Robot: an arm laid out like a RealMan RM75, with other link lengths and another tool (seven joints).
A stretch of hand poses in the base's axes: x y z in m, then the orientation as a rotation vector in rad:
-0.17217 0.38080 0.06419 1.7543 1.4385 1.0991
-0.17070 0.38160 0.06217 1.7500 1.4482 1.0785
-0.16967 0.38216 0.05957 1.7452 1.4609 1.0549
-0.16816 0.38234 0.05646 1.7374 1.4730 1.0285
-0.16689 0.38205 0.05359 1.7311 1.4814 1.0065
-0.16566 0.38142 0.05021 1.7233 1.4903 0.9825
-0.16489 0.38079 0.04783 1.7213 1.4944 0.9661
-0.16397 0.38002 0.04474 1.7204 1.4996 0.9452
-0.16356 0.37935 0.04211 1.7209 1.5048 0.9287
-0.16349 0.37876 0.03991 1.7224 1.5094 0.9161
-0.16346 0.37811 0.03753 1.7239 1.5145 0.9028
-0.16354 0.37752 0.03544 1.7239 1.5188 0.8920
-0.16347 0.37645 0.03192 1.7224 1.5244 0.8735
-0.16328 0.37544 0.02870 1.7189 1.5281 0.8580
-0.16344 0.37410 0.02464 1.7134 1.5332 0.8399
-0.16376 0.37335 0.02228 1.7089 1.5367 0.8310
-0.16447 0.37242 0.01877 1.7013 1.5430 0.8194
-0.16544 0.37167 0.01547 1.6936 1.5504 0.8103
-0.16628 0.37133 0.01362 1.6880 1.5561 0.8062
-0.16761 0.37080 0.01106 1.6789 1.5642 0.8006
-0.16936 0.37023 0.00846 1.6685 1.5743 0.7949
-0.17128 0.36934 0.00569 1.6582 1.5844 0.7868
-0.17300 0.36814 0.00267 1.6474 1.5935 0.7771
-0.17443 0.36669 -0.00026 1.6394 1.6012 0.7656
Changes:
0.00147 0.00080 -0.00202 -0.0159 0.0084 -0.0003
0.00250 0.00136 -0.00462 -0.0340 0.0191 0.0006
0.00401 0.00154 -0.00773 -0.0555 0.0287 0.0007
0.00528 0.00125 -0.01060 -0.0733 0.0362 -0.0004
0.00651 0.00062 -0.01398 -0.0932 0.0438 -0.0014
0.00728 -0.00001 -0.01636 -0.1047 0.0502 -0.0041
0.00820 -0.00078 -0.01945 -0.1183 0.0594 -0.0078
0.00861 -0.00145 -0.02208 -0.1283 0.0680 -0.0102
0.00868 -0.00204 -0.02428 -0.1351 0.0756 -0.0117
0.00871 -0.00269 -0.02666 -0.1424 0.0837 -0.0131
0.00863 -0.00328 -0.02875 -0.1490 0.0897 -0.0139
0.00870 -0.00435 -0.03227 -0.1612 0.0982 -0.0161
0.00889 -0.00536 -0.03549 -0.1729 0.1036 -0.0183
0.00873 -0.00670 -0.03955 -0.1873 0.1095 -0.0199
0.00841 -0.00745 -0.04191 -0.1955 0.1118 -0.0197
0.00770 -0.00838 -0.04542 -0.2072 0.1147 -0.0178
0.00673 -0.00913 -0.04872 -0.2173 0.1172 -0.0141
0.00589 -0.00947 -0.05057 -0.2231 0.1182 -0.0103
0.00456 -0.01000 -0.05313 -0.2320 0.1189 -0.0046
0.00281 -0.01057 -0.05573 -0.2416 0.1199 0.0027
0.00089 -0.01146 -0.05850 -0.2525 0.1219 0.0093
-0.00083 -0.01266 -0.06152 -0.2648 0.1238 0.0148
-0.00226 -0.01411 -0.06445 -0.2764 0.1274 0.0181

